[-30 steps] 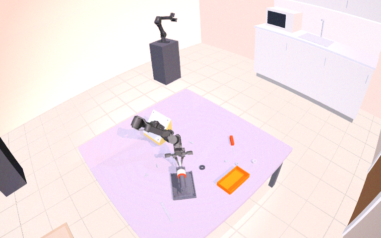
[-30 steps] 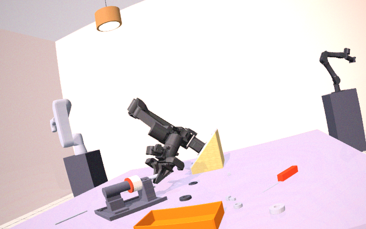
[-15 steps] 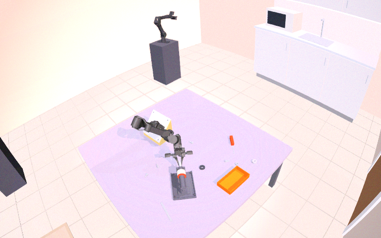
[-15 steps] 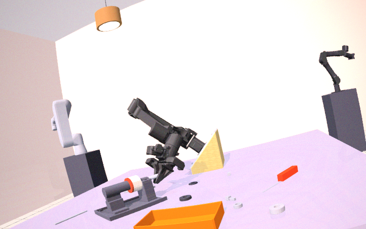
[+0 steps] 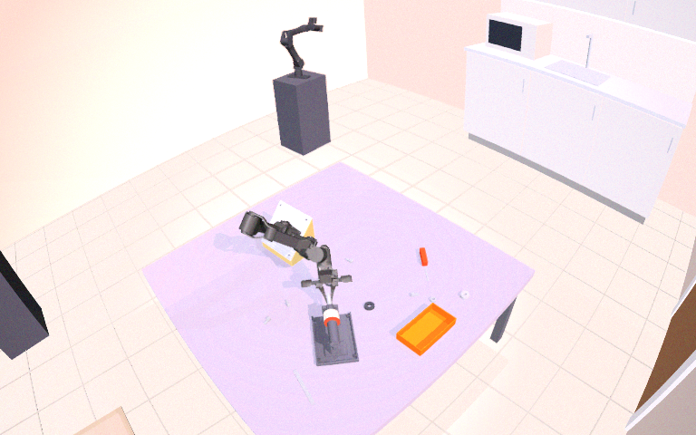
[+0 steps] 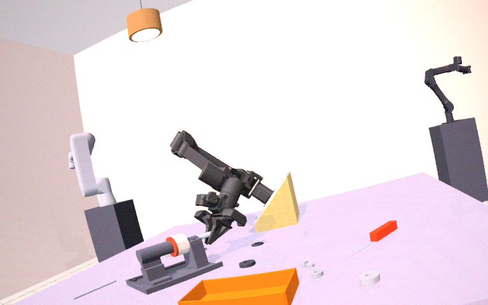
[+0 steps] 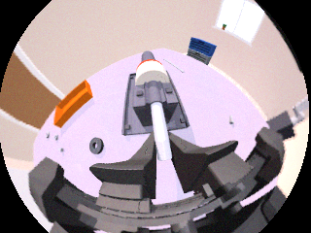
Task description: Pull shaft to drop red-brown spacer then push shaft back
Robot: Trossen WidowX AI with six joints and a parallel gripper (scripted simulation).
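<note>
Now: gripper tip 4 cm short of the pale shaft, 3 cm to the left of it and 2 cm below it. Round my gripper tip: orange tray: 33 cm ahead, 17 cm to the left, 5 cm below; then dark fixture: 11 cm ahead, 8 cm to the right, 1 cm below; then red-brown spacer: 8 cm ahead, 7 cm to the right, 2 cm above.
</note>
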